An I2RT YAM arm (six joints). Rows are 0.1 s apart.
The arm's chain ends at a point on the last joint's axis. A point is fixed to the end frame.
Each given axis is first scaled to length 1.
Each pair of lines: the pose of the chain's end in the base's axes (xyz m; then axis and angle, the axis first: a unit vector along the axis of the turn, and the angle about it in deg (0 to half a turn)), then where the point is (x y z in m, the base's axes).
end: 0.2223 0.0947 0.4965 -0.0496 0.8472 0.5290 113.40
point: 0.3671 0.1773 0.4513
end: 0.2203 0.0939 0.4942 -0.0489 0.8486 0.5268 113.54
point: 0.3650 0.1761 0.4482
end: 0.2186 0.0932 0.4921 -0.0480 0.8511 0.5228 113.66
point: 0.3635 0.1746 0.4450
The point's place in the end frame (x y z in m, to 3 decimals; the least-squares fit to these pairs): 0.015 -0.055 0.163
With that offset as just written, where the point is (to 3 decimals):
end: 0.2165 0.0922 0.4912 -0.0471 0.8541 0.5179 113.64
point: 0.362 0.172 0.443
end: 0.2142 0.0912 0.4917 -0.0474 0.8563 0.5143 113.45
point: 0.360 0.170 0.443
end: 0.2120 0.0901 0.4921 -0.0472 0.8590 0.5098 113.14
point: 0.358 0.168 0.444
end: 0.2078 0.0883 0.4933 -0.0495 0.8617 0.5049 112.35
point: 0.355 0.164 0.446
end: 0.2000 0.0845 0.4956 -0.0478 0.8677 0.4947 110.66
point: 0.350 0.156 0.450
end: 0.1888 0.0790 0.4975 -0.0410 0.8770 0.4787 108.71
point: 0.343 0.144 0.453
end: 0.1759 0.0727 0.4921 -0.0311 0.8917 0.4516 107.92
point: 0.332 0.129 0.445
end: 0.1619 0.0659 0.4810 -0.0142 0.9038 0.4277 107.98
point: 0.319 0.115 0.430
